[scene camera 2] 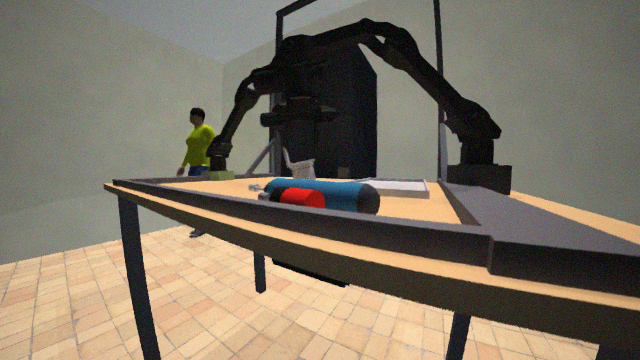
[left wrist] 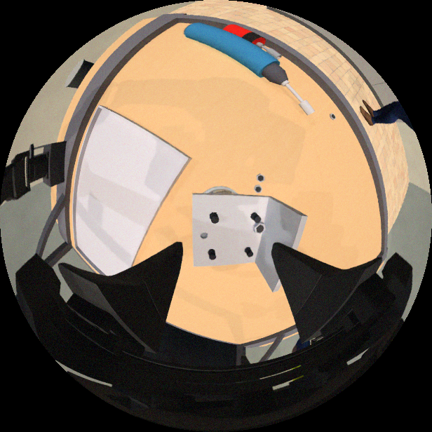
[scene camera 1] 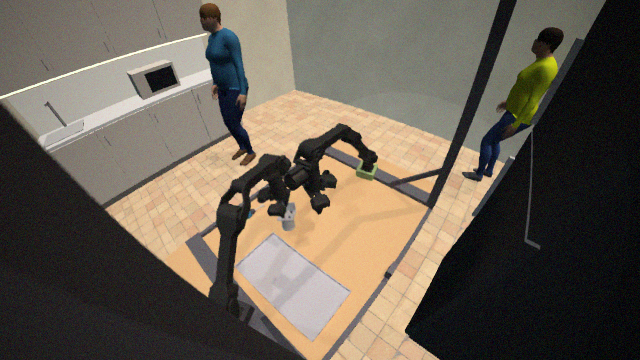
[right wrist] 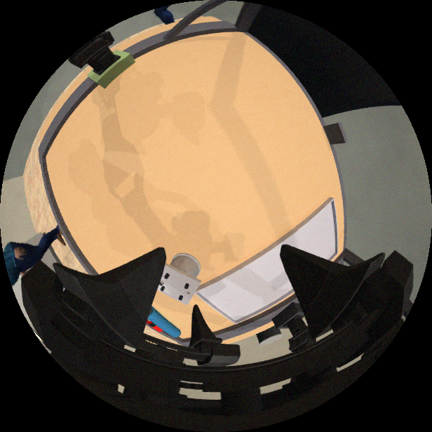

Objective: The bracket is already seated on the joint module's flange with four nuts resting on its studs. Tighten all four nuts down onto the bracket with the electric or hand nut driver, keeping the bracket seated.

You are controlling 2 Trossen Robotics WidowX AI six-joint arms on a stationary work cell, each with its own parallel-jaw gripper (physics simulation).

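The grey L-shaped bracket sits on the round joint module. Four black studs show through its face. One nut lies on that face beside the upper right stud in the left wrist view. Two nuts lie on the table beyond the bracket, and another nut lies near the far rail. The blue driver and red driver lie by the rail. My left gripper is open and empty above the bracket. My right gripper is open and empty, high beside it.
A shallow white tray lies near the bracket. A green block is under the right arm's base. Dark rails edge the table. Both arms stand close together above the module. Two people stand beyond the table.
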